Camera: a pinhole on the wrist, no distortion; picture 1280 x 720 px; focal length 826.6 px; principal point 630.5 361.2 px. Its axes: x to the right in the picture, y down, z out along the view. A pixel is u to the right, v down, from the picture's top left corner.
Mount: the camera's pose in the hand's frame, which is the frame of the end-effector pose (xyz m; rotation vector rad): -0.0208 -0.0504 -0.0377 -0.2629 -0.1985 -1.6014
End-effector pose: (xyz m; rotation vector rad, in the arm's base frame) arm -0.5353 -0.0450 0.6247 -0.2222 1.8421 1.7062
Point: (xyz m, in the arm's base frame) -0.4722 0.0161 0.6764
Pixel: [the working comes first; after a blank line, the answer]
In the camera's frame: -0.0332 -0.0476 0.1301

419.8 58.7
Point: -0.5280 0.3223 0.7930
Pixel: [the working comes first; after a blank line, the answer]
In the camera's frame: -0.1233 0.0017 0.4462

402.0 364.4
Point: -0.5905 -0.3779 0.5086
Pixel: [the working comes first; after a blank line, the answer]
In the camera's frame: -0.0190 0.0481 -0.3035

behind the camera
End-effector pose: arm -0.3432 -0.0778 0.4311 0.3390 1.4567 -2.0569
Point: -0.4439 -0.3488 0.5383
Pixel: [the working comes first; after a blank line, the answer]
In the camera's frame: 0.1152 0.1213 0.2979

950.3 697.9
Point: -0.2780 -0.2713 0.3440
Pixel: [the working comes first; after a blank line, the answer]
In the camera's frame: -0.1389 0.0591 0.2447

161.3 560.9
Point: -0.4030 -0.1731 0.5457
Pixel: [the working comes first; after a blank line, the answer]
In the camera's frame: 0.0945 0.0359 0.1402

1187.7 572.7
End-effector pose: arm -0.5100 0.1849 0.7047 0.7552 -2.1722 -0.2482
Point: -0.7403 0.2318 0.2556
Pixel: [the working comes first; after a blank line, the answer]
In the camera's frame: 0.1474 -0.1938 0.4735

887.8 22.8
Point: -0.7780 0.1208 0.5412
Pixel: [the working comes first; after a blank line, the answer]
In the camera's frame: 0.0516 0.0741 0.3538

751.1 534.4
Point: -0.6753 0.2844 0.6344
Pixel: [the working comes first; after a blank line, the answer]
In the camera's frame: -0.1078 -0.0157 0.2419

262.2 307.5
